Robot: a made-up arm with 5 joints. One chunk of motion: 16 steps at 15 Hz.
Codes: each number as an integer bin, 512 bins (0 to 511) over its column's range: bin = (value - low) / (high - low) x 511, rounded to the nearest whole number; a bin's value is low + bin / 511 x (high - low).
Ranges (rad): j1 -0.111..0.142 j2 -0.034..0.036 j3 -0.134..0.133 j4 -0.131..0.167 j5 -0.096..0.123
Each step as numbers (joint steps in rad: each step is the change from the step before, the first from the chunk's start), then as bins.
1 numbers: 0.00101 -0.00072 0.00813 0.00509 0.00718
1 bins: 226 243 272 233 241
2 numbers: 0.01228 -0.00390 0.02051 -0.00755 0.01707
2 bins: 249 220 296 212 264
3 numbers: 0.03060 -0.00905 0.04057 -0.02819 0.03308
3 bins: 286 182 334 176 301
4 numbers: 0.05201 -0.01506 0.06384 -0.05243 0.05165
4 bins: 329 138 379 135 345
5 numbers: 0.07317 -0.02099 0.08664 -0.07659 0.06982
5 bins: 372 95 422 93 387
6 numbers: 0.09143 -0.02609 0.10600 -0.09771 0.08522
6 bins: 409 58 459 57 423
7 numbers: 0.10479 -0.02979 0.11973 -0.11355 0.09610
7 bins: 436 31 486 30 448
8 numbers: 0.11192 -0.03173 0.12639 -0.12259 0.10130
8 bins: 450 17 498 14 460
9 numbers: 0.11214 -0.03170 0.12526 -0.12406 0.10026
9 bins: 451 17 496 12 458
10 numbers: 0.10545 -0.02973 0.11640 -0.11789 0.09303
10 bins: 437 31 479 22 441
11 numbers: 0.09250 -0.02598 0.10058 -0.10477 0.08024
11 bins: 411 59 449 45 411
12 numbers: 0.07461 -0.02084 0.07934 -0.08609 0.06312
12 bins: 375 96 408 77 371
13 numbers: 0.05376 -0.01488 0.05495 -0.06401 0.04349
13 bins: 333 140 362 115 325
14 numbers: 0.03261 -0.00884 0.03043 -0.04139 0.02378
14 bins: 290 184 315 154 279
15 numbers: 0.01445 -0.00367 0.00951 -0.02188 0.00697
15 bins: 253 221 275 187 240
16 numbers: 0.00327 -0.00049 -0.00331 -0.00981 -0.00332
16 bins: 231 245 250 208 216
